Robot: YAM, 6 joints.
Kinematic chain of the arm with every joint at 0, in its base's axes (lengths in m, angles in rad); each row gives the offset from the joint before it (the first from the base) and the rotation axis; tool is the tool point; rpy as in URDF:
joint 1: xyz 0 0 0.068 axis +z
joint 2: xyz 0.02 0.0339 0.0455 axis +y
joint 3: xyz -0.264 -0.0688 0 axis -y
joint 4: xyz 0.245 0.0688 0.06 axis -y
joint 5: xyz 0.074 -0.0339 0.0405 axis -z
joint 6: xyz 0.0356 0 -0.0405 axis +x
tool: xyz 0 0 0 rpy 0 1.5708 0
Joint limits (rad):
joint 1: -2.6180..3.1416
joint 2: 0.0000..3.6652
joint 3: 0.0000..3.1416
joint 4: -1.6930..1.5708
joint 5: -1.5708..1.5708
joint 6: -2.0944..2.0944
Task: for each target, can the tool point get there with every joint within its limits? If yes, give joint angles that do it. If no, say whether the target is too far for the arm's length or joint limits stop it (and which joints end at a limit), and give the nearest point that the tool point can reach.
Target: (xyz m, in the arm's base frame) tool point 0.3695 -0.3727 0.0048
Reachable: yes | joints -0.7255 3.0501 2.6208 -1.2220 1.2369 0.9361
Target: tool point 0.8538 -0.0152 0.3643
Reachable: no: too far | nearest point 0.6192 -0.0110 0.2937 | short by 0.245 m
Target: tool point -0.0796 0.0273 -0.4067
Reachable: no: joint limits stop it (at a limit: joint 2) | nearest point -0.1017 0.0349 -0.3517 | short by 0.060 m
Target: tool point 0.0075 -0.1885 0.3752
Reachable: yes | joints -1.6956 0.9750 0.6425 1.1440 -1.0524 1.6859
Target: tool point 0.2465 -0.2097 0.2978
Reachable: yes | joints -0.7836 1.5111 0.8061 1.0545 -0.7959 -1.2028
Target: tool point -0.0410 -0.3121 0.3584
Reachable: yes | joints -1.7503 1.4248 0.8988 1.0692 -0.4468 1.0060
